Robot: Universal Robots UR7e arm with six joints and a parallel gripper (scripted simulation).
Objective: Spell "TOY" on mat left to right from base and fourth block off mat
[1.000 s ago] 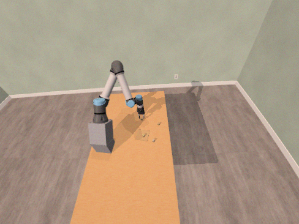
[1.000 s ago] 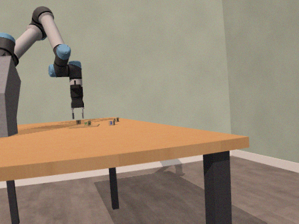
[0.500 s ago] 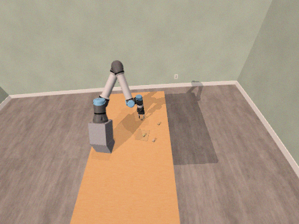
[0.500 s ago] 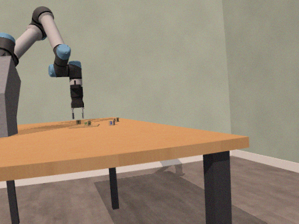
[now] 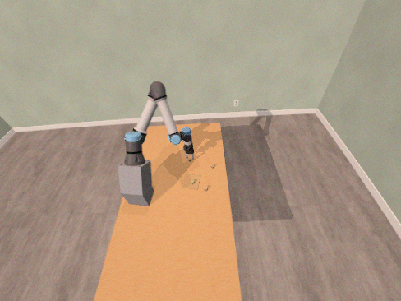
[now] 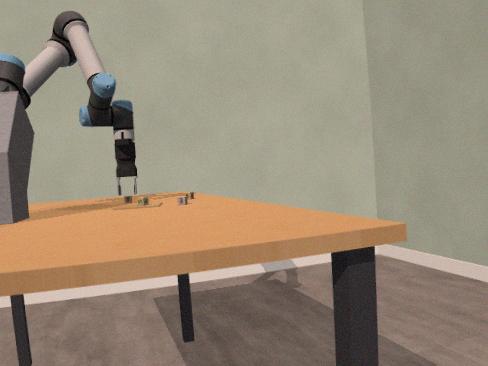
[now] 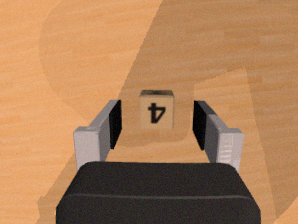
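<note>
My hand is 4 cm above the T block. Round my hand: O block: 24 cm to the right, 7 cm ahead, 3 cm below; then Y block: 29 cm to the right, 19 cm ahead, 4 cm below; then tan mat: 23 cm to the right, 5 cm below, 5 cm ahead.
</note>
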